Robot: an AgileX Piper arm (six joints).
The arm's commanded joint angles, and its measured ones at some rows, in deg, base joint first. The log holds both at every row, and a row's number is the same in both.
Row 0, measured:
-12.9 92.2 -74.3 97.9 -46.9 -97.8
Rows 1 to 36, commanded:
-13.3 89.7 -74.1 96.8 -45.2 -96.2
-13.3 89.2 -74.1 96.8 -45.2 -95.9
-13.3 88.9 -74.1 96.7 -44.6 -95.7
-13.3 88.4 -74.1 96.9 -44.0 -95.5
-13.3 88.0 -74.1 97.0 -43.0 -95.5
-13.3 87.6 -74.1 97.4 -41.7 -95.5
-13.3 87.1 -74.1 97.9 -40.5 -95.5
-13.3 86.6 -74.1 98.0 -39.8 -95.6
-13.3 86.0 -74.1 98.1 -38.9 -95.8
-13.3 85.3 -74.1 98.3 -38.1 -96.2
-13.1 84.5 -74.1 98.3 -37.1 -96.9
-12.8 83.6 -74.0 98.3 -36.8 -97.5
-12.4 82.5 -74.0 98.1 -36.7 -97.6
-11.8 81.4 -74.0 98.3 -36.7 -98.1
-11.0 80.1 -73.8 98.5 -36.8 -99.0
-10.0 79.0 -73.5 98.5 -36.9 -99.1
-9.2 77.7 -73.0 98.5 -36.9 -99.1
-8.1 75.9 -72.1 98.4 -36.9 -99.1
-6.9 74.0 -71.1 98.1 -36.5 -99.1
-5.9 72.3 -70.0 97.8 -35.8 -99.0
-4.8 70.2 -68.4 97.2 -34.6 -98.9
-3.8 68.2 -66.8 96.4 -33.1 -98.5
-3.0 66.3 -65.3 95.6 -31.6 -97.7
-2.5 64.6 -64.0 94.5 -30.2 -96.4
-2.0 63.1 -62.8 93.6 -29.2 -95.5
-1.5 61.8 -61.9 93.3 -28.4 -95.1
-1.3 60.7 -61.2 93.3 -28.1 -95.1
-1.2 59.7 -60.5 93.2 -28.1 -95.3
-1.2 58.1 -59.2 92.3 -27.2 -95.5
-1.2 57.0 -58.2 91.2 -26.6 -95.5
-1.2 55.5 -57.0 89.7 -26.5 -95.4
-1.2 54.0 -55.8 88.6 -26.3 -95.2
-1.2 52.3 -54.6 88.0 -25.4 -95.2
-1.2 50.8 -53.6 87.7 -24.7 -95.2
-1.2 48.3 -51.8 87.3 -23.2 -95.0
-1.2 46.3 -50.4 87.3 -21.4 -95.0
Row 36, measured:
-1.4 51.6 -53.8 89.3 -25.7 -95.6
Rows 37 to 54, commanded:
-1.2 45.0 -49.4 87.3 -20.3 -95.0
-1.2 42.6 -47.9 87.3 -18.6 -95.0
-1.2 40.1 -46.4 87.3 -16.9 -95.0
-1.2 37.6 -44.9 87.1 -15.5 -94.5
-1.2 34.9 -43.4 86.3 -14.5 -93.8
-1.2 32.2 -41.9 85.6 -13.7 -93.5
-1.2 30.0 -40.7 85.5 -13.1 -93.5
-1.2 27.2 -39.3 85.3 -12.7 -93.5
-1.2 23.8 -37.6 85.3 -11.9 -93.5
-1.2 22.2 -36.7 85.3 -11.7 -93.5
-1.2 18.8 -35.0 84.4 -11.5 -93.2
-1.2 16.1 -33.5 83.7 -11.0 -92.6
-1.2 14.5 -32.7 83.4 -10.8 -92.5
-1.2 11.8 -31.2 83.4 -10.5 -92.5
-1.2 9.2 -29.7 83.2 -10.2 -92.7
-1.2 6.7 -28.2 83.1 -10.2 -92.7
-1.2 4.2 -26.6 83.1 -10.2 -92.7
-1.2 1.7 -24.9 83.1 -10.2 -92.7
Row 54, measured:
-1.4 7.4 -28.6 83.9 -11.2 -93.1
